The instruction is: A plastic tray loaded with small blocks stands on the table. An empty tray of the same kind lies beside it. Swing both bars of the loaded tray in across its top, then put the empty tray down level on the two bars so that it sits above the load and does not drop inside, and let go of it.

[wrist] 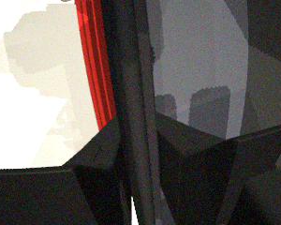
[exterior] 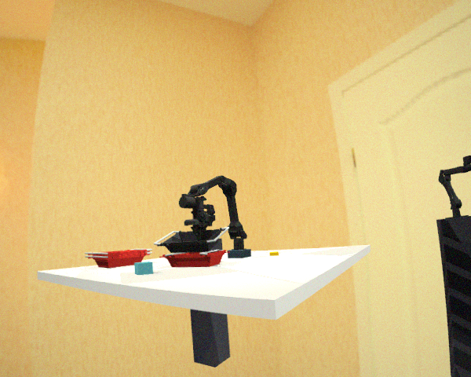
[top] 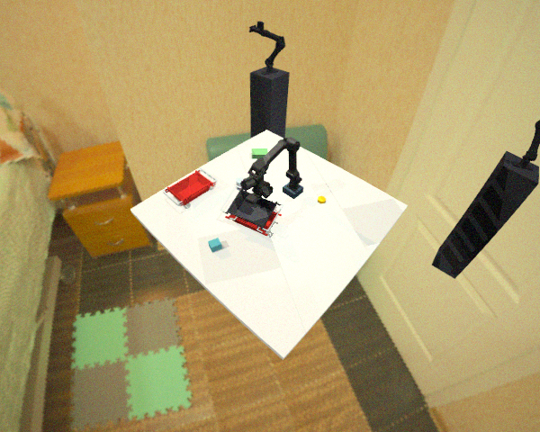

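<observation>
Right now my gripper tip is 7 cm short of the dark grey tray, 1 cm to the right of it and 1 cm below it. Also, from my gripper tip: cyan block (33 cm ahead, 9 cm below, 2 cm to the right); pale cylinder (25 cm to the right, 11 cm behind, 8 cm below); yellow disc (37 cm behind, 22 cm to the left, 10 cm below).
</observation>
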